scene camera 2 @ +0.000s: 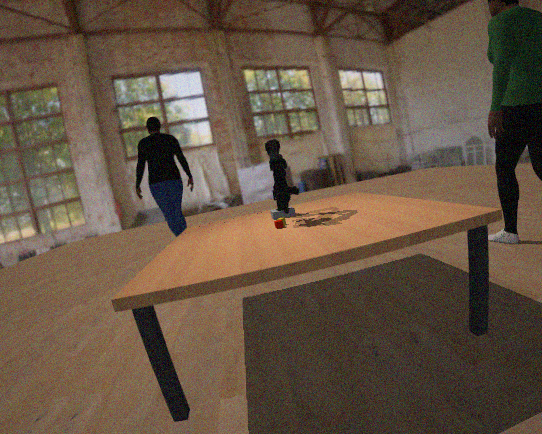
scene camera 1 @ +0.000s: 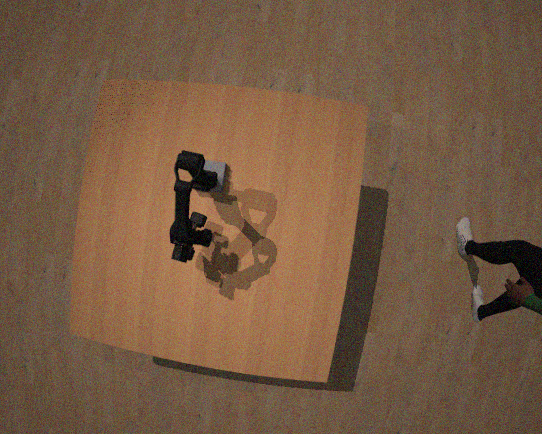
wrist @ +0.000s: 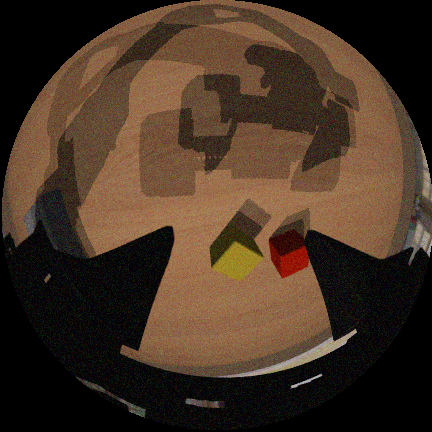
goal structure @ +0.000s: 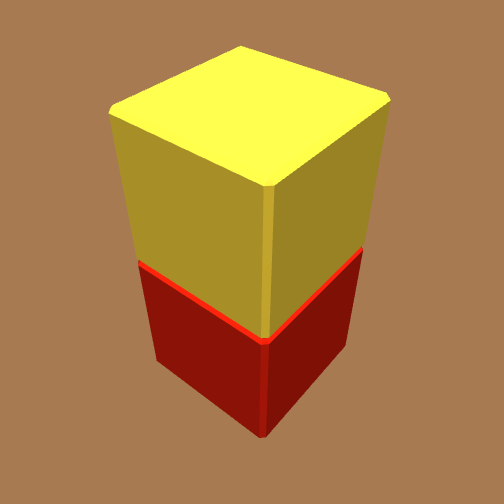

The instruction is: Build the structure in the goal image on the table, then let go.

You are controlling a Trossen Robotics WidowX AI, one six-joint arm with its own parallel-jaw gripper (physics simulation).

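Where they show: gripper, fingertip midpoint: [scene camera 2: 287, 213] [wrist: 243, 235]; arm's base, origin of the base link: [scene camera 2: 282, 209] [scene camera 1: 208, 179].
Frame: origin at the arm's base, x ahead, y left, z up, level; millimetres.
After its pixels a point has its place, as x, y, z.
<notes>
A yellow cube [wrist: 237, 261] @(229, -96, -10) [scene camera 2: 283, 220] @(242, -89, -21) lies on the table [scene camera 1: 280, 320] @(625, 269, -43) [scene camera 2: 240, 250] @(518, -369, -43), between and below the spread fingers in the wrist view. It is turned at an angle. A red cube [wrist: 292, 263] @(277, -128, -10) [scene camera 2: 279, 225] @(297, -132, -29) lies on the table just right of it in the wrist view, with a small gap between them. The red cube's right edge meets the outline of the right finger; whether they touch is unclear. My gripper [wrist: 243, 235] @(239, -62, 9) is wide open and holds nothing. In scene camera 1 the arm hides the cubes.
The arm's grey base plate [scene camera 1: 218, 172] @(-28, 43, -1) [scene camera 2: 291, 212] @(52, 30, -21) sits on the table behind the cubes in scene camera 2. The arm's shadow lies across the table. A person in black [scene camera 2: 159, 160] and a person in green [scene camera 2: 520, 60] stand on the floor beyond the table.
</notes>
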